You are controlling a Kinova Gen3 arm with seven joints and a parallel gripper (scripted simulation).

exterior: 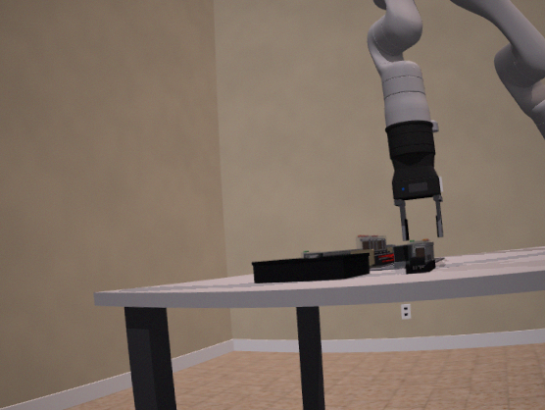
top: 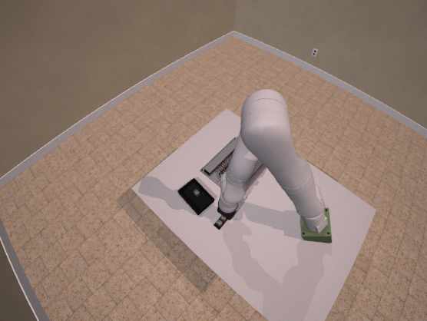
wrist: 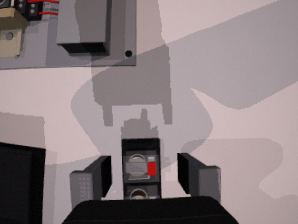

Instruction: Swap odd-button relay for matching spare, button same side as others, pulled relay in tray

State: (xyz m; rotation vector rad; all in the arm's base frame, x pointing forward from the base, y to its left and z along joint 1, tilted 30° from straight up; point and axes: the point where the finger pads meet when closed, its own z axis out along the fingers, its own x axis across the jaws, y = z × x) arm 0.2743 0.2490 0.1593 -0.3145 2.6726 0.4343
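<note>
Right now the spare holder is 1 cm behind my hand, 3 cm to the left of it and 6 cm below it. Round my hand: relay panel (21 cm ahead, 20 cm to the right, 7 cm below); red wiring (15 cm ahead, 19 cm to the right, 5 cm below); black tray (17 cm ahead, 9 cm to the left, 5 cm below).
</note>
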